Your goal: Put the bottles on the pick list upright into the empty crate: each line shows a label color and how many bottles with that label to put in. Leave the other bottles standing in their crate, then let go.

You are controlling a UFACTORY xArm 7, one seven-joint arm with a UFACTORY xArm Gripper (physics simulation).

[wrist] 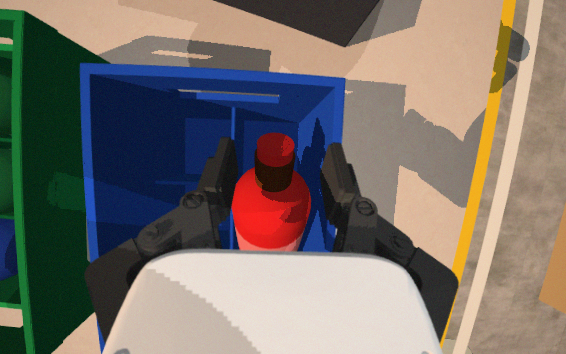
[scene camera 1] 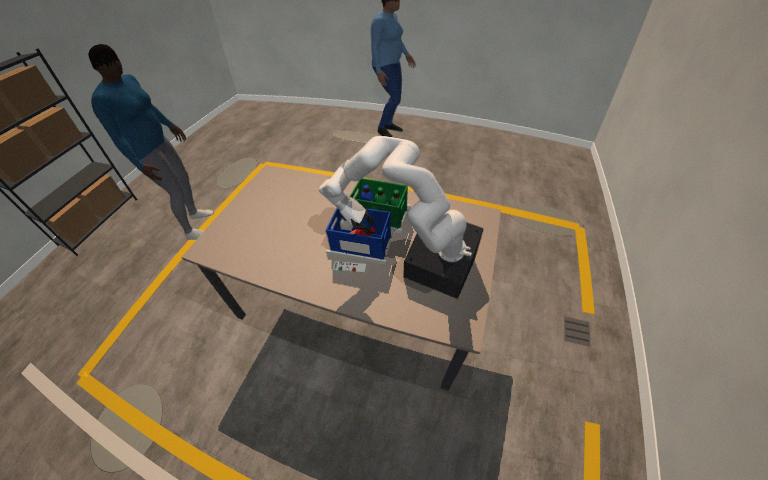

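Where they show: gripper, fingertip midpoint: [wrist: 280,156] [scene camera 1: 371,227]; arm's base at its link origin: [scene camera 1: 451,248].
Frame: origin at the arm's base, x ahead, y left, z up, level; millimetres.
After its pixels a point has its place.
Note:
A red bottle [scene camera 1: 357,232] @(y 54, x 443, z -18 mm) [wrist: 271,210] @(y 33, x 420, z -1 mm) with a brown neck and red cap leans at a tilt in the blue crate [scene camera 1: 376,247] @(y 70, x 339, z -64 mm) [wrist: 215,73] @(y -25, x 331, z 1 mm), its cap towards the robot's base. My gripper [scene camera 1: 368,224] @(y 31, x 378, z 15 mm) [wrist: 280,156] @(y 31, x 378, z 15 mm) is open, with one finger on each side of this bottle and gaps between. The bottle's lower end is hidden by the gripper body in the wrist view. A pale bottle [scene camera 1: 345,224] @(y -7, x 545, z -59 mm) shows in the blue crate in the scene view. The green crate [scene camera 1: 398,213] @(y -162, x 319, z -40 mm) [wrist: 18,100] @(y -156, x 377, z 1 mm) holds a blue bottle [scene camera 1: 366,193] @(y -254, x 544, z -47 mm) and green bottles [scene camera 1: 380,195] @(y -262, x 463, z -43 mm). The pick list [scene camera 1: 349,266] @(y 150, x 455, z -172 mm) stands before the blue crate, too small to read.
The crates stand close together on the table [scene camera 1: 254,226] @(y 108, x 1112, z -174 mm). The robot's black base block [scene camera 1: 430,274] @(y 119, x 56, z -71 mm) is to their right. Thin dividers [wrist: 233,117] @(y -22, x 347, z -80 mm) split the blue crate's inside. Two people [scene camera 1: 130,118] [scene camera 1: 388,50] stand beyond the table, and a shelf rack [scene camera 1: 70,106] is at the left.

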